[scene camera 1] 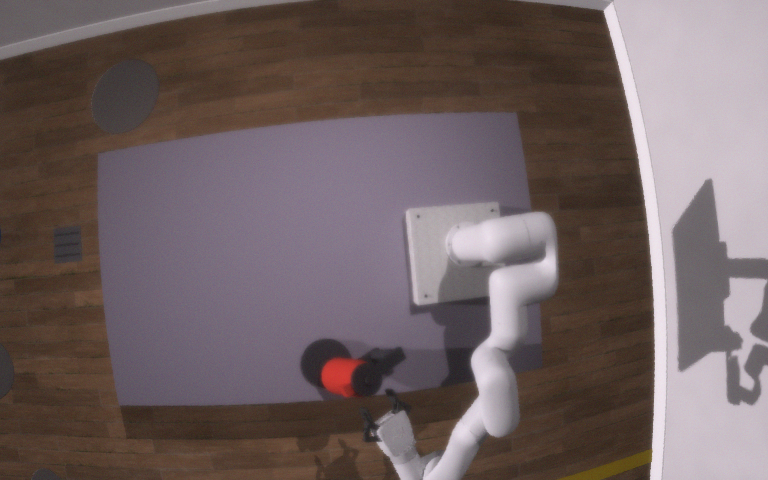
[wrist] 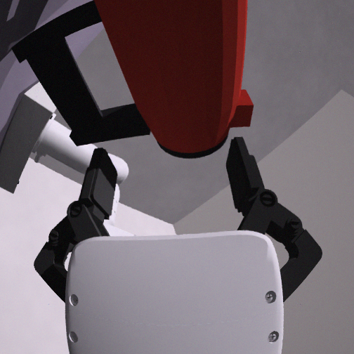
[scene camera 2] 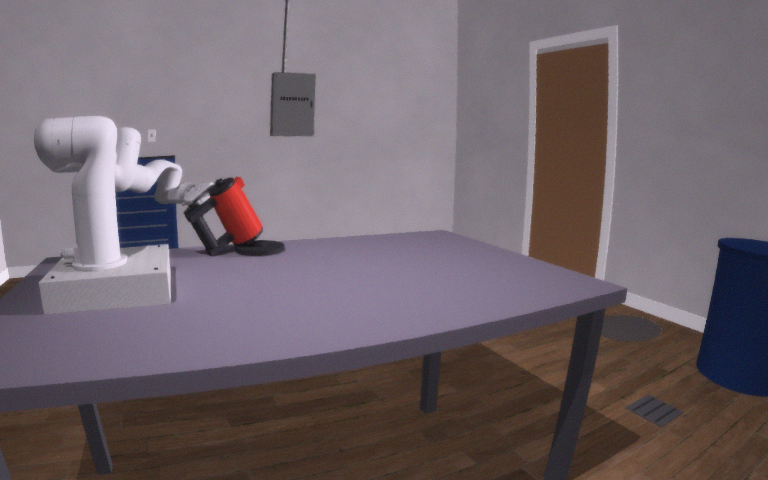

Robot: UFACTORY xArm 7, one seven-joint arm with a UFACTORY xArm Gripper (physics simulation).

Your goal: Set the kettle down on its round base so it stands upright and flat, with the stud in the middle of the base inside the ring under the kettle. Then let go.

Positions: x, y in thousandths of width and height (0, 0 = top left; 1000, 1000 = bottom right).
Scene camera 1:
my gripper: 490, 830
round black base: 413, 739
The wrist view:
my gripper: 476, 436
